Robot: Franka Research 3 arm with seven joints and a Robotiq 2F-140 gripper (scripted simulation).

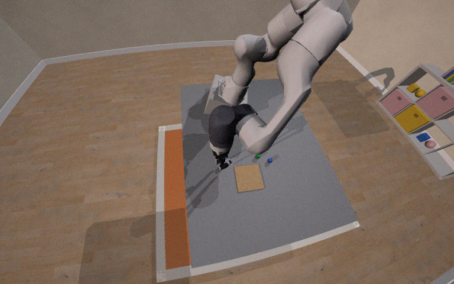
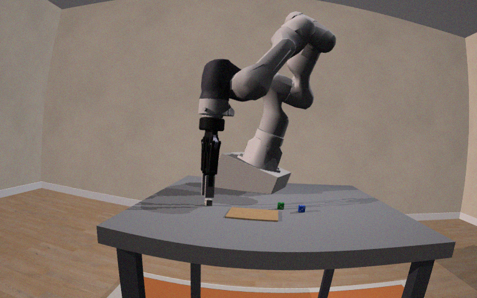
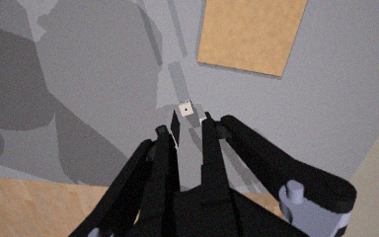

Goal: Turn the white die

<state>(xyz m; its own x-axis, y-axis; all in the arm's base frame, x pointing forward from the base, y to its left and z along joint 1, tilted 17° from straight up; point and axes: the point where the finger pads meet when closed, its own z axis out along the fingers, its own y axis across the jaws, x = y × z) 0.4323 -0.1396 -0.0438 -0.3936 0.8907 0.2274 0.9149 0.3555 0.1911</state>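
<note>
My hand is 5 cm above the white die. Also, from my hand: green die (23 cm to the left, 5 cm below, 3 cm behind); then blue die (29 cm to the left, 5 cm below, 1 cm ahead); then tan mat (14 cm to the left, 8 cm ahead, 6 cm below).
</note>
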